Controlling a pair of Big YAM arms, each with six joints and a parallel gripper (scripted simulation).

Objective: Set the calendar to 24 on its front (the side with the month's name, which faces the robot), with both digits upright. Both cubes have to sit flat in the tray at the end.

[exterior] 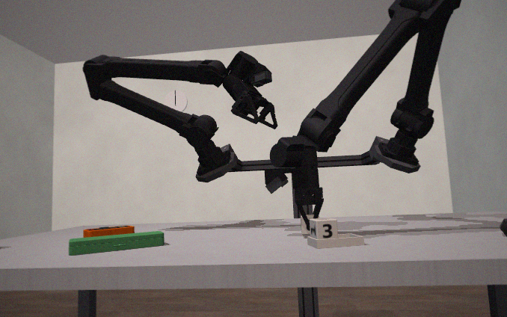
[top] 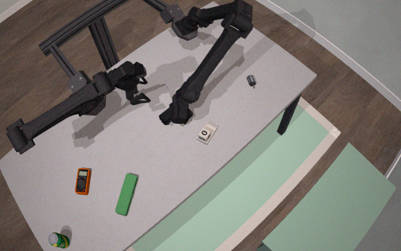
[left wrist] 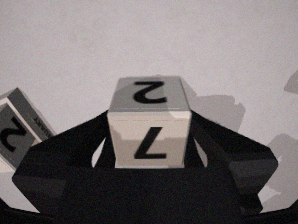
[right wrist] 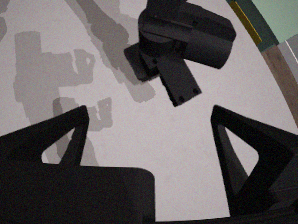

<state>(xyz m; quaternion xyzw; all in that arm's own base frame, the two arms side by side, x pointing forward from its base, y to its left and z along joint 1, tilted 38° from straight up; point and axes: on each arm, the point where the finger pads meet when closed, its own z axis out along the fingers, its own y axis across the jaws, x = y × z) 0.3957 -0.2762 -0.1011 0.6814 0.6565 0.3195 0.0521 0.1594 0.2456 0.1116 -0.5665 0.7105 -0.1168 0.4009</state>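
My left hand is 13 cm short of the calendar tray, 4 cm to the right of it and 2 cm above it. From my left hand the other things lie so: green box: 45 cm to the right, 9 cm ahead, 2 cm below; then dark object: 41 cm to the left, 10 cm ahead, 1 cm below.
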